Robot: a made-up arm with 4 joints.
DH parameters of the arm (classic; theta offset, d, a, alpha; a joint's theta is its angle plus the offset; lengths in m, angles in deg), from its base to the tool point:
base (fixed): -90 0.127 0.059 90
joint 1: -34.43 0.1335 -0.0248 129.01
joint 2: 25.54 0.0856 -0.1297 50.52
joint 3: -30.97 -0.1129 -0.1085 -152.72
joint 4: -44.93 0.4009 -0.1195 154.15
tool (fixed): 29.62 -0.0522 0 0
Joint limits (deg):
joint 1: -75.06..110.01
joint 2: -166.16..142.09
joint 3: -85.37..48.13
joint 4: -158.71..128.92
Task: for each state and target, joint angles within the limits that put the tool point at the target. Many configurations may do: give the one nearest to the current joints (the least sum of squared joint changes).
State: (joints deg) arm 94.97 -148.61 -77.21 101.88
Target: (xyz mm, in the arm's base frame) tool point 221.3 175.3 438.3
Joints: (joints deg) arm 109.56 -166.16 -44.97 98.15
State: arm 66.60 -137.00 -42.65 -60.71
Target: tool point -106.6 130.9 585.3
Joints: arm 107.16 -146.26 -53.67 -68.78
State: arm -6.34 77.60 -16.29 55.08
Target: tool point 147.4 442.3 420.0
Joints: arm 28.31 78.51 3.42 60.28
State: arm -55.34 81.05 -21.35 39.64
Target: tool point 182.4 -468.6 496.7
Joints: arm -69.77 89.93 -5.12 38.64
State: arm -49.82 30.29 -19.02 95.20
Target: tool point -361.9 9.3 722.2
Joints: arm -70.03 14.00 4.07 79.48
